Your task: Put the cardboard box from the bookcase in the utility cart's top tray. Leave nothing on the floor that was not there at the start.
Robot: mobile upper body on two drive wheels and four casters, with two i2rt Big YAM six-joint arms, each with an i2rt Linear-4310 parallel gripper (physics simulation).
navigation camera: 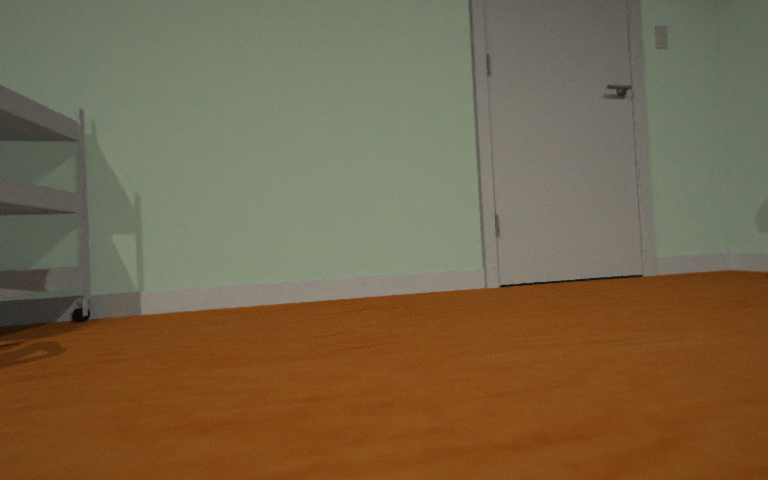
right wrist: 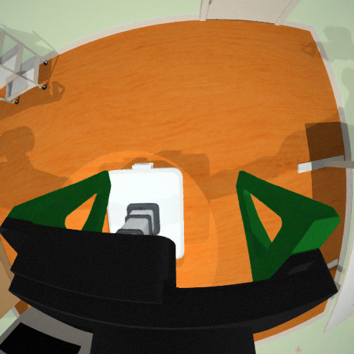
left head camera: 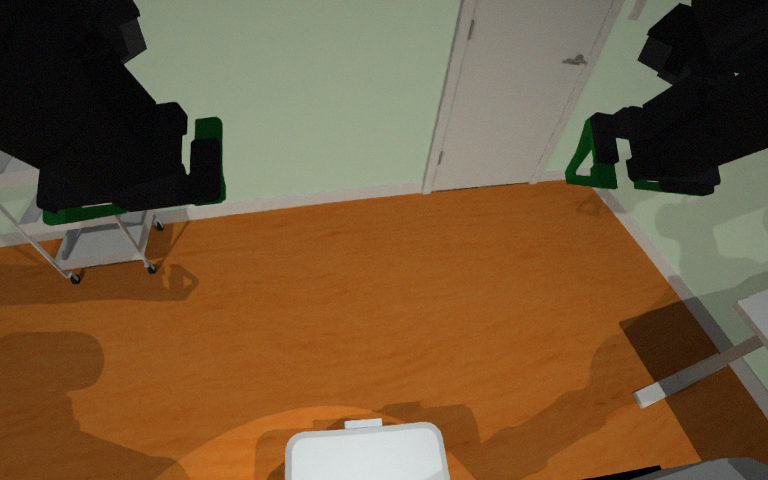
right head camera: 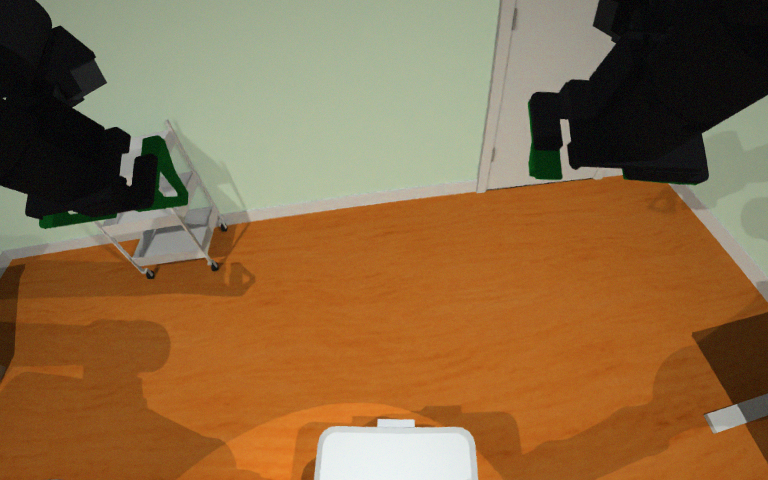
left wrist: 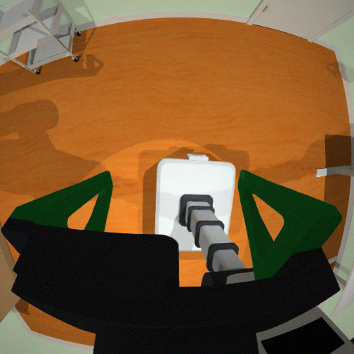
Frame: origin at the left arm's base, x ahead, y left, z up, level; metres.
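Seen in the pictures: left gripper, fingertip midpoint: [left head camera: 173, 199] [right head camera: 150, 205]; right gripper, fingertip midpoint: [left head camera: 602, 180] [right head camera: 578, 170].
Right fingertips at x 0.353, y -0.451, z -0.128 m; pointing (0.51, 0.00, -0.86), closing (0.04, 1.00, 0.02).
Note:
A point is followed by its place in that frame.
The utility cart [right head camera: 172, 216] {x 1.145, y 0.831, z -0.953 m} is a grey metal frame on small casters, standing against the green wall at the far left; it also shows in the left head view [left head camera: 110, 242] {x 1.260, y 1.030, z -1.278 m}, the left wrist view [left wrist: 38, 35] and the navigation view [navigation camera: 76, 216]. My left gripper [left head camera: 152, 186] {x 0.339, y -0.006, z -0.139 m} is raised in front of the cart, open and empty, as the left wrist view [left wrist: 173, 179] shows. My right gripper [left head camera: 619, 175] {x 0.353, y -0.451, z -0.128 m} is raised at the far right, open and empty, as the right wrist view [right wrist: 172, 179] shows. No cardboard box or bookcase is in any view.
A closed grey door [left head camera: 514, 92] {x 1.771, y -1.130, z -0.705 m} is in the far wall, right of the middle. A grey bar [left head camera: 669, 387] juts over the floor from the right edge. My white base [left head camera: 366, 451] {x 0.242, y -0.225, z -1.150 m} is at the bottom centre. Walls meet at the right corner.

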